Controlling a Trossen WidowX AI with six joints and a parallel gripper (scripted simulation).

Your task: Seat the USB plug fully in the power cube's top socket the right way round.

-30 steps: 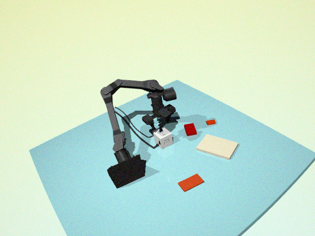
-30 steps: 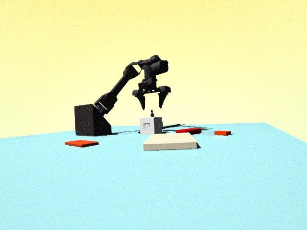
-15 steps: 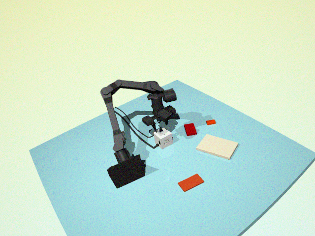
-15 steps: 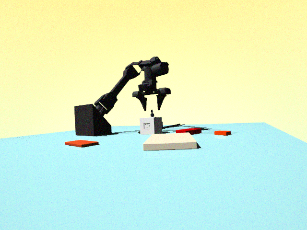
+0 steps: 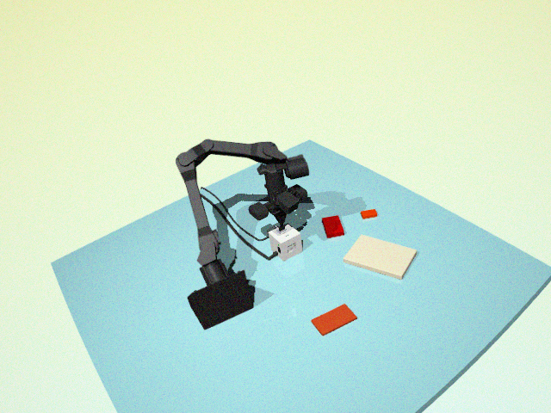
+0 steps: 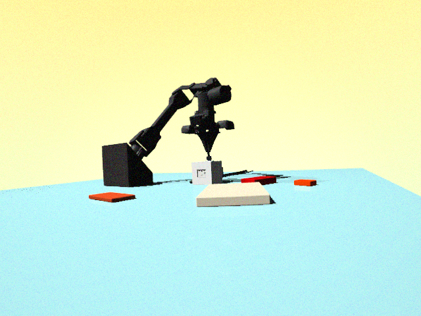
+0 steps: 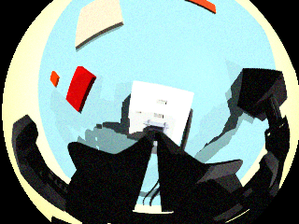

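Now: gripper tip 1 cm to the right of the USB socket and 4 cm above it. From my gripper tip the other things lie so: USB plug (2 cm below); cream slab (18 cm ahead, 27 cm to the right, 10 cm below); red block (18 cm ahead, 4 cm to the right, 10 cm below).
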